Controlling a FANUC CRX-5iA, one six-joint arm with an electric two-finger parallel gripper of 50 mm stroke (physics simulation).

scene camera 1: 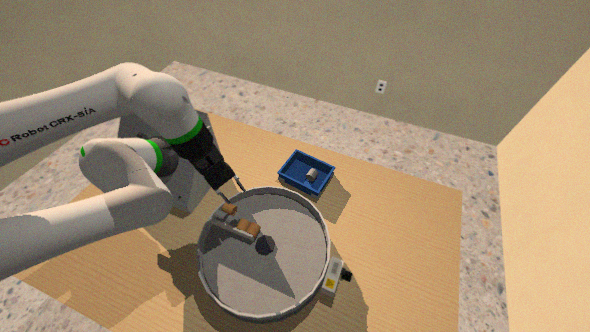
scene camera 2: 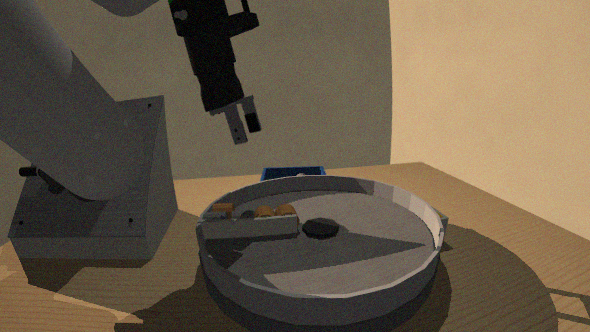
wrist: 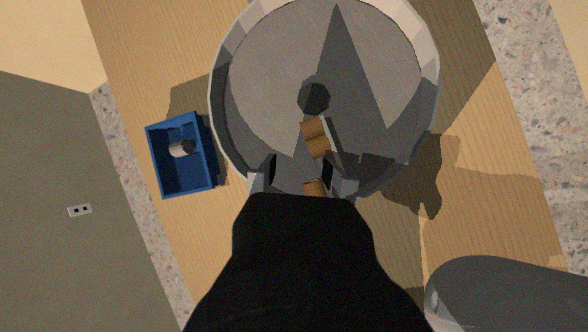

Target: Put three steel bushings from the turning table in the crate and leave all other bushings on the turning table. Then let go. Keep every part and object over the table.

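Places are measured from the arm's base along level axes (x ahead, y left, z up), in centimetres.
Pixels of known places: gripper, fingertip midpoint: (scene camera 1: 235,195) (scene camera 2: 248,136) (wrist: 299,165); arm's base, link origin: (scene camera 1: 161,156).
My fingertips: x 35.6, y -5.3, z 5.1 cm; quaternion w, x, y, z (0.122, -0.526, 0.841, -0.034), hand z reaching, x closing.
For each thing: its top centre in the pictures, then the offset to it from my fingertips. "pt": a spot on its surface instead.
- blue crate, top centre: (scene camera 2: 293,173) (wrist: 177,157) (scene camera 1: 306,169) dx +11.5, dy +29.6, dz -16.4 cm
- turning table, top centre: (scene camera 2: 320,225) (wrist: 312,98) (scene camera 1: 265,244) dx +11.3, dy -5.0, dz -15.3 cm
- steel bushing, top centre: (wrist: 175,148) (scene camera 1: 312,172) dx +14.0, dy +29.9, dz -17.1 cm
- third brown bushing, top centre: (scene camera 2: 222,204) (wrist: 314,192) (scene camera 1: 228,206) dx -5.9, dy +0.8, dz -12.3 cm
- dark grey shape, top centre: (scene camera 2: 242,211) (wrist: 326,166) (scene camera 1: 232,219) dx -2.0, dy -3.0, dz -12.3 cm
- grey guide bar, surface spot: (scene camera 2: 250,227) pt dx -0.8, dy -5.6, dz -14.1 cm
- dark hub, top centre: (scene camera 2: 320,225) (wrist: 312,98) (scene camera 1: 265,244) dx +11.3, dy -5.0, dz -15.3 cm
- small control box, top centre: (scene camera 1: 333,273) dx +34.6, dy -4.4, dz -15.6 cm
The blue crate (scene camera 1: 290,172) (scene camera 2: 293,171) (wrist: 187,176) stands beside the turning table (scene camera 1: 300,235) (scene camera 2: 380,215) (wrist: 270,65). One steel bushing (scene camera 1: 311,174) (wrist: 180,148) lies in the crate. On the turning table, two brown bushings (scene camera 1: 248,228) (scene camera 2: 275,211) (wrist: 316,137) lie side by side near the hub. A third brown bushing (scene camera 1: 229,209) (scene camera 2: 223,208) (wrist: 314,187) lies near the rim. A grey shape (scene camera 1: 220,215) (scene camera 2: 217,215) beside it looks like a steel bushing. Another dark grey shape (scene camera 2: 246,215) lies between the brown ones, in shadow. My gripper (scene camera 1: 236,196) (scene camera 2: 248,136) (wrist: 299,165) is open and empty, above the turning table's rim side.
A grey guide bar (scene camera 1: 245,237) (scene camera 2: 250,227) (wrist: 332,135) runs inward from the rim beside the bushings. The dark hub (scene camera 1: 265,245) (scene camera 2: 320,228) (wrist: 314,95) is at the centre. A small control box (scene camera 1: 333,276) sits against the turning table's outside. The robot's base (scene camera 2: 100,220) stands left.
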